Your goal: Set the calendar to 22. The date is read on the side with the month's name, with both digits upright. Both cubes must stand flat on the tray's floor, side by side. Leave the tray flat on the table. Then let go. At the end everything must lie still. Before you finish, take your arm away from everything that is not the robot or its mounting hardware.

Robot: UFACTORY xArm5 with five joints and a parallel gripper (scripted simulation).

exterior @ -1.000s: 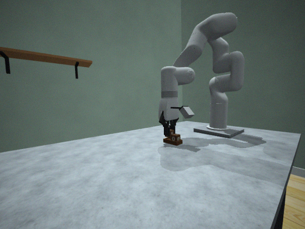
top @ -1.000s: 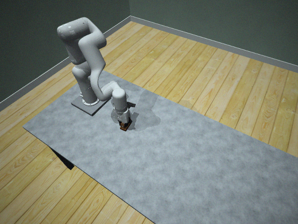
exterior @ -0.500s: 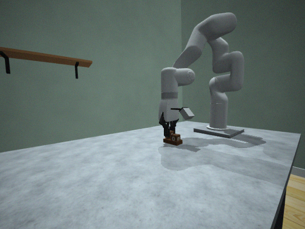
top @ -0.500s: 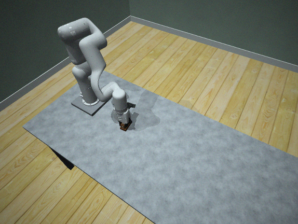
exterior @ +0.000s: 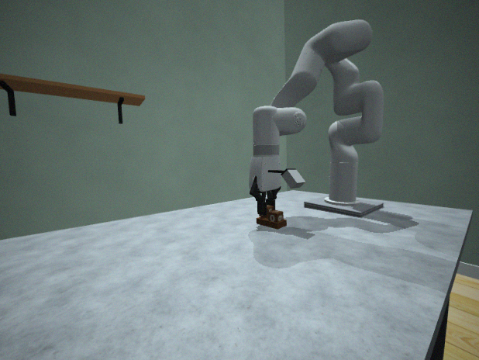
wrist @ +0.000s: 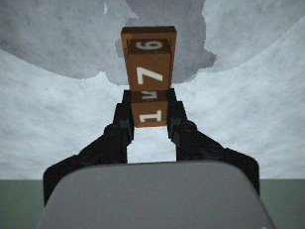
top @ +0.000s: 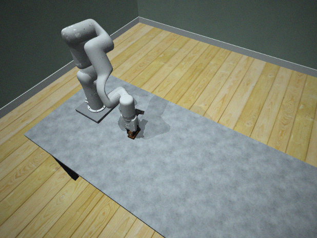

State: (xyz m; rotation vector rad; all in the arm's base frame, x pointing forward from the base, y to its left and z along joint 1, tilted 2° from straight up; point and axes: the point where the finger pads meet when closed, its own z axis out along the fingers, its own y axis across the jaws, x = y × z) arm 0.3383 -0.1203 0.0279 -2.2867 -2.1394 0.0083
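Now: the date cube 10 mm below my hand. Also, from my hand: brown calendar tray: 20 mm to the left, 40 mm below.
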